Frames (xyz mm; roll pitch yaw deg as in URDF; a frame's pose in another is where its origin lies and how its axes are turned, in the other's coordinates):
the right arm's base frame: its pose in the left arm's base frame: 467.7 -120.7 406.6 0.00 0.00 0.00
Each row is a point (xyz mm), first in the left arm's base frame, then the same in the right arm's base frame.
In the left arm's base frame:
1: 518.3 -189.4 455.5
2: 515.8 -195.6 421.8
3: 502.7 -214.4 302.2
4: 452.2 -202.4 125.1
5: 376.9 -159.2 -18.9
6: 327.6 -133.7 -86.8
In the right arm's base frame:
1: 50.6 -68.7 48.9
2: 48.1 -74.9 15.2
3: 35.0 -93.7 -104.4
4: -15.5 -81.7 -281.5
5: -90.8 -38.5 -425.5
6: -140.1 -13.0 -493.4

